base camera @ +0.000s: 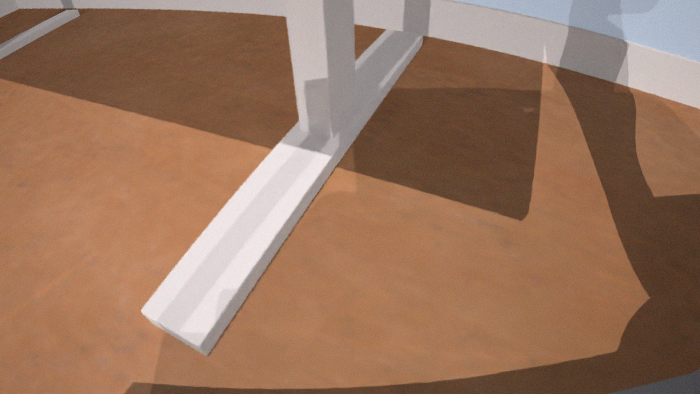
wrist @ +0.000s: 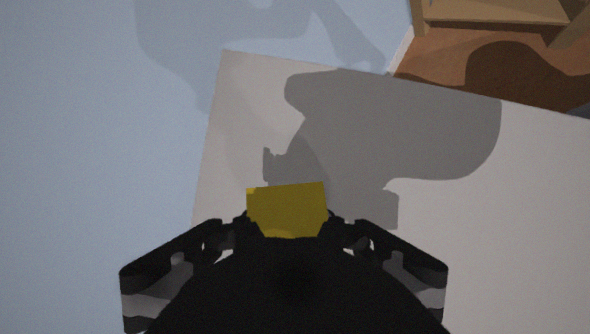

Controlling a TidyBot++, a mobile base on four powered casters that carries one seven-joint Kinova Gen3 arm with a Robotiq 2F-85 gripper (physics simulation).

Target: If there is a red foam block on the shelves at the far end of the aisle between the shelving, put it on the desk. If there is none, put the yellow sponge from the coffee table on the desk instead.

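Observation:
The yellow sponge is held between the fingers of my gripper in the wrist view. The gripper is shut on it, and its dark fingers stand at the sponge's left and right sides. The white desk top lies below and beyond the sponge, with the gripper's shadow across it. I cannot tell how high the sponge is above the desk top. In the base camera view the desk's white leg and foot stand on the floor. A red foam block does not show in either view.
A pale blue wall borders the desk top on the left and behind. A wooden piece of furniture stands on the brown floor beyond the desk's far edge. A second white foot shows at the upper left of the base camera view.

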